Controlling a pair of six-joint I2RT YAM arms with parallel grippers.
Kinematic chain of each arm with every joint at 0, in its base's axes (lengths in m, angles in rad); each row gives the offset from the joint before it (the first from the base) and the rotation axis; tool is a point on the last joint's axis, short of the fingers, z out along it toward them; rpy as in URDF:
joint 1: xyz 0 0 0.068 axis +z
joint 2: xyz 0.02 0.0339 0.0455 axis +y
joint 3: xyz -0.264 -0.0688 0 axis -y
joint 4: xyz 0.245 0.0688 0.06 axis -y
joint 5: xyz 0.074 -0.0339 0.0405 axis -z
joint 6: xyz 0.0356 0 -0.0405 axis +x
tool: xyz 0 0 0 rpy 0 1.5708 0
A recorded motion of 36 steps. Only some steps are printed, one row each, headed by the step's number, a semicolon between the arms.
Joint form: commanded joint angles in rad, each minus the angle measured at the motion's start. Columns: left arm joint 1, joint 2, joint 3, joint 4, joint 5, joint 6; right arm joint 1, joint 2, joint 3, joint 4, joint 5, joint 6.
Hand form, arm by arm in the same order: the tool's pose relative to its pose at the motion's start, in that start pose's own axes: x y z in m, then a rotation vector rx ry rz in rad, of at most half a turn. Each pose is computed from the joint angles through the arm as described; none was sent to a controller.
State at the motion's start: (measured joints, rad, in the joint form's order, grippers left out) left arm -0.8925 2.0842 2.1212 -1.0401 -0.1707 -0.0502; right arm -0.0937 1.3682 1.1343 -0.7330 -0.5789 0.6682
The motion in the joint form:
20: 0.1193 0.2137 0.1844 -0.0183 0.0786 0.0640; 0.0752 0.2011 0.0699 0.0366 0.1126 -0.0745
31: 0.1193 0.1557 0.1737 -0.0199 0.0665 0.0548; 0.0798 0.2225 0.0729 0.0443 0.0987 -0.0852
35: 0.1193 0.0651 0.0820 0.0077 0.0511 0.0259; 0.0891 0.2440 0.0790 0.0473 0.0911 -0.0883
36: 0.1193 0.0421 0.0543 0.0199 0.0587 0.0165; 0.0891 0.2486 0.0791 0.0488 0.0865 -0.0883
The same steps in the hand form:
20: -0.0126 0.0449 0.0661 0.0157 0.0608 -0.0310; -0.0182 0.0002 0.0547 0.1259 0.0490 -0.0825
31: -0.0167 0.0483 0.0404 0.0020 0.0157 -0.0446; -0.0193 -0.0009 0.0611 0.1194 0.0683 -0.0906
35: -0.0108 0.0509 0.0185 -0.0139 -0.0104 -0.0764; -0.0195 -0.0008 0.0678 0.1182 0.0875 -0.0940
36: -0.0088 0.0509 0.0141 -0.0064 -0.0180 -0.0866; -0.0198 -0.0014 0.0692 0.1161 0.0923 -0.0922

